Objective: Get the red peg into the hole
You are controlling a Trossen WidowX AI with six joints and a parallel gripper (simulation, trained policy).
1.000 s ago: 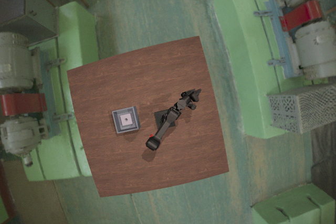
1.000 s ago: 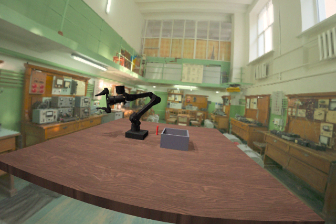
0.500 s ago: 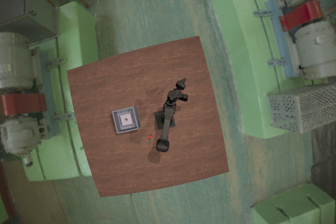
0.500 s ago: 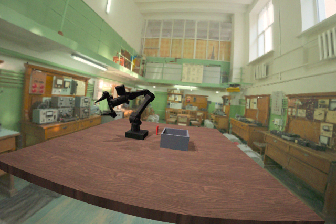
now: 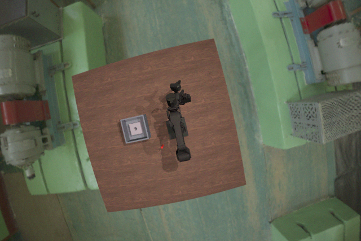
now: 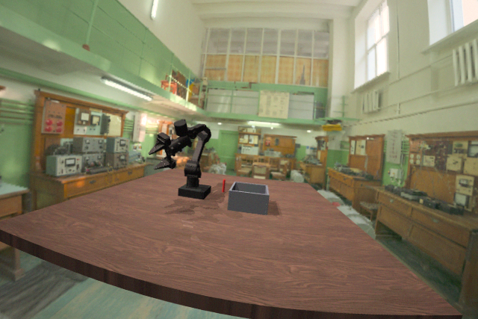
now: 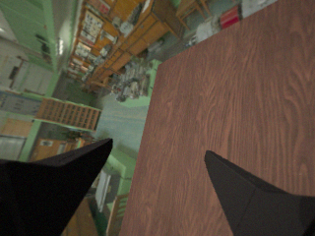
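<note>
My gripper tip is 330 mm short of the red peg, 360 mm to the right of it and 170 mm above it. Round my gripper tip: dark grey box 460 mm ahead, 140 mm to the left, 190 mm below.
</note>
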